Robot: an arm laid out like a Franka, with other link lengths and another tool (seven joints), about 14 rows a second.
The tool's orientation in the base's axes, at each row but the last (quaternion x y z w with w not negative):
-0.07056 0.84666 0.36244 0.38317
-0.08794 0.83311 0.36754 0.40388
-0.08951 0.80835 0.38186 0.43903
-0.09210 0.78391 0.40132 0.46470
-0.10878 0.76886 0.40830 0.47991
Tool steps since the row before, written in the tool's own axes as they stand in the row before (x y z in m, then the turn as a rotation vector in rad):
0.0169 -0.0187 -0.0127 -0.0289 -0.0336 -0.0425
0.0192 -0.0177 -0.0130 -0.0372 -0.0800 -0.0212
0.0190 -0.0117 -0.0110 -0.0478 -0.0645 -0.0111
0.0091 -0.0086 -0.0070 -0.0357 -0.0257 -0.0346
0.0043 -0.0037 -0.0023 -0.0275 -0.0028 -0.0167
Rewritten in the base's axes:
-0.0119 -0.0194 -0.0167 0.0081 -0.0574 0.0203
-0.0127 -0.0186 -0.0185 0.0471 -0.0772 -0.0073
-0.0128 -0.0121 -0.0175 0.0524 -0.0615 0.0060
-0.0051 -0.0086 -0.0103 0.0103 -0.0499 0.0232
-0.0016 -0.0031 -0.0050 0.0049 -0.0202 0.0247

